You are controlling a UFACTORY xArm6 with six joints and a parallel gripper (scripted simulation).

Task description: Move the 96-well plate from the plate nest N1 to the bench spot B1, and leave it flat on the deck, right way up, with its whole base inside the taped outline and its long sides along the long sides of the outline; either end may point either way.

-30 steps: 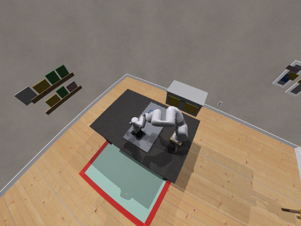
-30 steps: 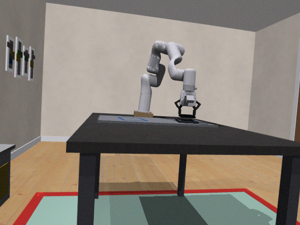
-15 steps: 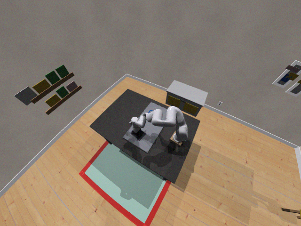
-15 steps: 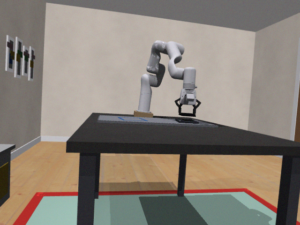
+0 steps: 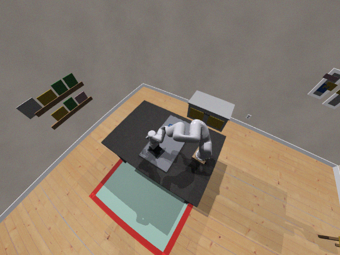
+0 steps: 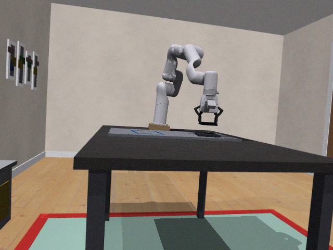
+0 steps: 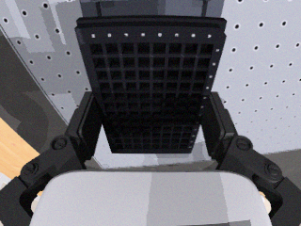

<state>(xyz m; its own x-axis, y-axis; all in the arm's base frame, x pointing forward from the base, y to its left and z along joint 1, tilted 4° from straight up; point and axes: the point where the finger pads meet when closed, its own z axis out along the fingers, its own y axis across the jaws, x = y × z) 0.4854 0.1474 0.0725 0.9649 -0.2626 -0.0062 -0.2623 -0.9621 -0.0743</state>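
The plate nest N1 lies 7 cm below my hand. Round my hand: black 96-well plate: 1 cm below.
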